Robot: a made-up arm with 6 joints.
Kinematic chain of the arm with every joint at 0, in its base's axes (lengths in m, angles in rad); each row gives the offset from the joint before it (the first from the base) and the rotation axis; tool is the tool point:
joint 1: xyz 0 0 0.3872 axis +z
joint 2: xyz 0 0 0 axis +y
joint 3: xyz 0 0 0.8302 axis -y
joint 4: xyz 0 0 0 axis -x
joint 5: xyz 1.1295 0 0 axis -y
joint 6: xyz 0 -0.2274 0 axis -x
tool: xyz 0 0 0
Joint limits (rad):
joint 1: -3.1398..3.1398
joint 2: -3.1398..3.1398
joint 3: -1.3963..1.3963
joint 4: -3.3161..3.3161
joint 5: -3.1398..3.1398
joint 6: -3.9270..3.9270
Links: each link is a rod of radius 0.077 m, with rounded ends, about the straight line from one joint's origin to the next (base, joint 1, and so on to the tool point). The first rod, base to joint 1, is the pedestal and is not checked.
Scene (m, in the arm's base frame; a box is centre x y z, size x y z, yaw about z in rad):
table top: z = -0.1
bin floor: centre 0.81 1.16 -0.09 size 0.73 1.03 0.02 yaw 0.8
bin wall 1: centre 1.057 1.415 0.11 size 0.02 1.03 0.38 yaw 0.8
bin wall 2: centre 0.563 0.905 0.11 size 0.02 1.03 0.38 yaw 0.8
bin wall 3: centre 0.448 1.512 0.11 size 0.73 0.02 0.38 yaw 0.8
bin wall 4: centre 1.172 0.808 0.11 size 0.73 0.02 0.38 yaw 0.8
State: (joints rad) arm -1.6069 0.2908 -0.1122 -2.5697 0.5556 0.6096
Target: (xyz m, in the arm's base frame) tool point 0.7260 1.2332 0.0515
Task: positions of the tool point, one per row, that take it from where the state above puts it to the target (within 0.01 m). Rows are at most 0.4 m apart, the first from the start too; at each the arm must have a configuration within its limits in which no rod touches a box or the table.
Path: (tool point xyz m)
1: 0.4870 -1.1676 0.6244
2: 0.8010 -1.0067 0.6221
3: 1.0629 -0.7619 0.6191
4: 1.2505 -0.4496 0.6159
5: 1.3465 -0.0920 0.6121
6: 1.3407 0.2837 0.6081
7: 1.2303 0.6487 0.6034
8: 1.0209 0.9741 0.5985
9: 0.7260 1.2332 0.5932
10: 0.7422 1.2532 0.3236
11: 0.7260 1.2332 0.0515

